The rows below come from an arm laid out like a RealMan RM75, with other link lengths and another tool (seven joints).
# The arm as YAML. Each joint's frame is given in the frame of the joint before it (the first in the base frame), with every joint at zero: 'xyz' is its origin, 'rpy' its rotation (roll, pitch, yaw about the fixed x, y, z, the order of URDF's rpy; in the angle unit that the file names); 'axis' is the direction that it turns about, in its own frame. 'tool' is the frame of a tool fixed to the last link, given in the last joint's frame.
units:
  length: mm
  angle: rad
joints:
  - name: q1
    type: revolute
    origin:
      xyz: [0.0, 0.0, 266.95]
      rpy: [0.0, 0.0, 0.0]
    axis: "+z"
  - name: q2
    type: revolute
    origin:
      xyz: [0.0, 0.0, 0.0]
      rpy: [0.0, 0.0, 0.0]
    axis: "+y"
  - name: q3
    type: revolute
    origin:
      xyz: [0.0, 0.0, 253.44]
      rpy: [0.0, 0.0, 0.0]
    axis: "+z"
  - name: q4
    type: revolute
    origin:
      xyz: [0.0, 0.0, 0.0]
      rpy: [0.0, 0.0, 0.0]
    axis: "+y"
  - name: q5
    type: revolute
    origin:
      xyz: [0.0, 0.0, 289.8]
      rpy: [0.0, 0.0, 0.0]
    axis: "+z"
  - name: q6
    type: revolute
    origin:
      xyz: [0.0, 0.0, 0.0]
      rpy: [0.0, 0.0, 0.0]
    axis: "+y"
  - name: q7
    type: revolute
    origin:
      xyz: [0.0, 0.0, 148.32]
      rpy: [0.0, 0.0, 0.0]
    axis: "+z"
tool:
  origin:
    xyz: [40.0, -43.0, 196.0]
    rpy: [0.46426, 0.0, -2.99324]
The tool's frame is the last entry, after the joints.
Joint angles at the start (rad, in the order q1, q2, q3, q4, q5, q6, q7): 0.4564 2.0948 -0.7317 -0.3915 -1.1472 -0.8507 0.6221
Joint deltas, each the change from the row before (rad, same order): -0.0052 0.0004 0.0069 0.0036 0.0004 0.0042 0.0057; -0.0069 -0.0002 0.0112 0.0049 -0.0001 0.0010 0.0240; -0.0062 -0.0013 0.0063 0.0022 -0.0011 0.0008 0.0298; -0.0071 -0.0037 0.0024 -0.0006 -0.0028 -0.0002 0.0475; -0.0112 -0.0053 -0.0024 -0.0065 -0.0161 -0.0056 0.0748; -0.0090 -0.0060 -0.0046 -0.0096 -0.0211 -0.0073 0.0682; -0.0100 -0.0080 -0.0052 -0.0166 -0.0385 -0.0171 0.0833; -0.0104 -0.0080 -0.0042 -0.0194 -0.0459 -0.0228 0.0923
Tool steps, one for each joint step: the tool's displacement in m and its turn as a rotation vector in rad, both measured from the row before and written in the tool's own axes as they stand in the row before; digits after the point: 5 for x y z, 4 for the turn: -0.00551 0.00186 -0.00508 -0.0116 0.0001 0.0153; -0.00672 0.00197 -0.00649 -0.0140 0.0110 0.0333; -0.00514 0.00165 -0.00513 -0.0099 0.0116 0.0326; -0.00428 0.00181 -0.00502 -0.0074 0.0169 0.0421; -0.00506 -0.00039 -0.00454 0.0021 0.0187 0.0545; -0.00260 -0.00114 -0.00252 0.0082 0.0121 0.0419; -0.00113 -0.00385 -0.00073 0.0214 0.0077 0.0411; -0.00168 -0.00581 -0.00002 0.0267 0.0057 0.0458
